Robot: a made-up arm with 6 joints. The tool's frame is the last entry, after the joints.
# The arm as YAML. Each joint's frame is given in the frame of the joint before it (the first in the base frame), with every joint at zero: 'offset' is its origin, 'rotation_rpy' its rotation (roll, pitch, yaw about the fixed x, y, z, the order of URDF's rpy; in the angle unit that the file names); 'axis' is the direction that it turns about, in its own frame. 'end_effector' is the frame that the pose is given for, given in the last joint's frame.
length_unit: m
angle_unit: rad
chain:
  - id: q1
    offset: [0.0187, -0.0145, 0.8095]
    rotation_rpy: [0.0, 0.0, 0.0]
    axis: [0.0, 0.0, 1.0]
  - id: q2
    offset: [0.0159, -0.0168, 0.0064]
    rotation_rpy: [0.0, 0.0, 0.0]
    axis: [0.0, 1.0, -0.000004]
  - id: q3
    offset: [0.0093, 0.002, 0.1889]
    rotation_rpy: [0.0, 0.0, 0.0]
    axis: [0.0, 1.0, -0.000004]
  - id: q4
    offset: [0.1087, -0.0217, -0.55]
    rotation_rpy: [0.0, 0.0, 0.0]
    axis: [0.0, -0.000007, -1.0]
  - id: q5
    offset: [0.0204, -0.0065, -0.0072]
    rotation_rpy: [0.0, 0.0, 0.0]
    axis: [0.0, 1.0, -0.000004]
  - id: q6
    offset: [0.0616, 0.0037, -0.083]
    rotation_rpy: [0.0, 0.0, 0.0]
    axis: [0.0, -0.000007, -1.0]
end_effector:
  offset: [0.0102, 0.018, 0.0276]
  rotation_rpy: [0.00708, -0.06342, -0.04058]
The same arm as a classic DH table. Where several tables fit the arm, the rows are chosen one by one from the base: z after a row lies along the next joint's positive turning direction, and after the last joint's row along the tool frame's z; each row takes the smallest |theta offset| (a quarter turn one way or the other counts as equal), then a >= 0, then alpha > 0; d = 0 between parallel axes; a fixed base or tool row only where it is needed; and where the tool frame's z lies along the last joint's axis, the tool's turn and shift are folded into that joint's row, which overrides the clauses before.
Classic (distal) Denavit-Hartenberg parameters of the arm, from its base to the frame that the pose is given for. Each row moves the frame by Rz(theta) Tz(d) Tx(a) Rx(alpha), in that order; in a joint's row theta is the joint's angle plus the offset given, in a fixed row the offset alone. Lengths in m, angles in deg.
base (fixed): a 0.0237, alpha 0.00, d 0.0000, theta_offset -37.79
q1: a 0.0159, alpha -90.00, d 0.8159, theta_offset 37.79
q2: a 0.1891, alpha 0.00, d 0.0000, theta_offset -87.18
q3: a 0.1087, alpha -90.00, d -0.0365, theta_offset 87.18
q4: a 0.0204, alpha 90.00, d 0.5572, theta_offset 0.00
q5: a 0.0616, alpha -90.00, d -0.0028, theta_offset 0.00
q6: a -0.0172, alpha -176.34, d -0.1237, theta_offset 85.95
tool (fixed): a 0.0000, alpha 0.00, d -0.1795, theta_offset 83.64

